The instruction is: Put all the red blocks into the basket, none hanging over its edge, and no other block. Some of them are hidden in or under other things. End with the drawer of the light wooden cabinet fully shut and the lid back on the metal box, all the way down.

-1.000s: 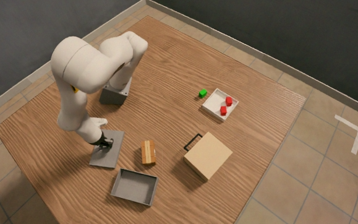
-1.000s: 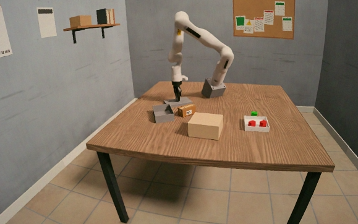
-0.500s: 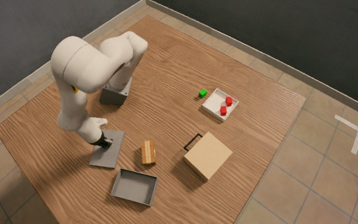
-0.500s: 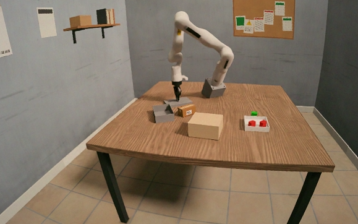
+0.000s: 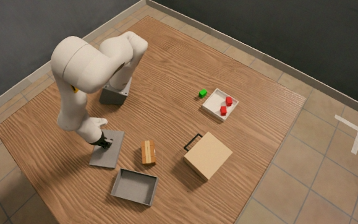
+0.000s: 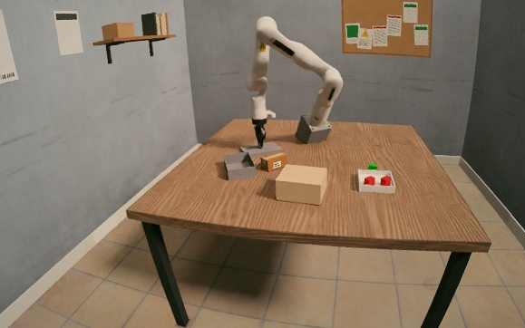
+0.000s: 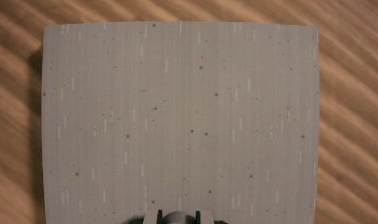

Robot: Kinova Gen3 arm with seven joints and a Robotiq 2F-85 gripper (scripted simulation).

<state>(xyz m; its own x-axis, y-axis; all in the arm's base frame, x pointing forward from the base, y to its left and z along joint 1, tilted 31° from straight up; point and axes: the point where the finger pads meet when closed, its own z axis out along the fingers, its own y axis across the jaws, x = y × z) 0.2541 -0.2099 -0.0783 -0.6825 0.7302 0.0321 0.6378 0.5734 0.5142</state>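
Now: hand 25 cm short of the grey metal box, 3 cm to the right of it and 2 cm above it. Round my hand: grey lid: 3 cm below; then blue block: 18 cm ahead, 14 cm to the left, 3 cm below; then brown cardboard box: 15 cm ahead, 16 cm to the left, 1 cm below.
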